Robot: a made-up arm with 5 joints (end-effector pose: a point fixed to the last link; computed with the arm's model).
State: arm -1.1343 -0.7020 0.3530 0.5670 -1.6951
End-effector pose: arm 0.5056 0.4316 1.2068 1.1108 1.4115 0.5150
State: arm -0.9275 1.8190 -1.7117 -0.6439 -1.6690
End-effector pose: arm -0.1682 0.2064 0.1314 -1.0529 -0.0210 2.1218
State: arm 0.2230 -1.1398 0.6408 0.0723 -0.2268
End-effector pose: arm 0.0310 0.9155 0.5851 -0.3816 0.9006 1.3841
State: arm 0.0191 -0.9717 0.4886 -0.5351 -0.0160
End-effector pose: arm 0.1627 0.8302 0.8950 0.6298 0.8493 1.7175
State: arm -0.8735 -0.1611 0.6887 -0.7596 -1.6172
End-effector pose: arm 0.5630 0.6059 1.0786 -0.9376 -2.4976 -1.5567
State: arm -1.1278 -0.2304 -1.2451 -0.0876 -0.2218
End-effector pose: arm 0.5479 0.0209 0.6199 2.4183 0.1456 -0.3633
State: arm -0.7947 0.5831 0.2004 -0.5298 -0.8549
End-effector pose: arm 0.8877 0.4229 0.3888 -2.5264 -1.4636 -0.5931
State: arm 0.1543 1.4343 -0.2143 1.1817 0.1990
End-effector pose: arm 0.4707 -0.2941 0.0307 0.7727 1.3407 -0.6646
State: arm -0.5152 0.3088 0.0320 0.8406 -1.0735
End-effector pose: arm 0.8775 0.3154 0.4261 1.1154 1.5734 -0.3348
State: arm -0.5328 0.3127 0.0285 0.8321 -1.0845
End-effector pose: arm 0.8758 0.3202 0.4222 1.1371 1.5952 -0.3317
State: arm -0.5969 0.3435 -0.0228 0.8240 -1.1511
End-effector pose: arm 0.8616 0.3212 0.3807 1.2118 1.7048 -0.4038
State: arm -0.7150 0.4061 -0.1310 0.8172 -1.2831
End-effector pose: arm 0.8175 0.3329 0.2965 1.3205 1.9347 -0.5683
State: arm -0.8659 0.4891 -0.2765 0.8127 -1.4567
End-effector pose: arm 0.7291 0.3733 0.2003 1.3859 2.2657 -0.8031
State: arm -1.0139 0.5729 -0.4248 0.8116 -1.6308
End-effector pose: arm 0.6123 0.4335 0.1361 1.3389 2.6185 -1.0625
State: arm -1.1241 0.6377 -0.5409 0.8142 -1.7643
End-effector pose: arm 0.5099 0.4828 0.1146 -1.0337 -2.4773 1.1032
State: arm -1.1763 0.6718 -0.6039 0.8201 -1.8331
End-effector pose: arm 0.4541 0.5036 0.1120 -0.8671 -2.3896 1.1261
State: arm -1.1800 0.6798 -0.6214 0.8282 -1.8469
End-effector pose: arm 0.4411 0.5016 0.1092 -0.8303 -2.3685 1.1480
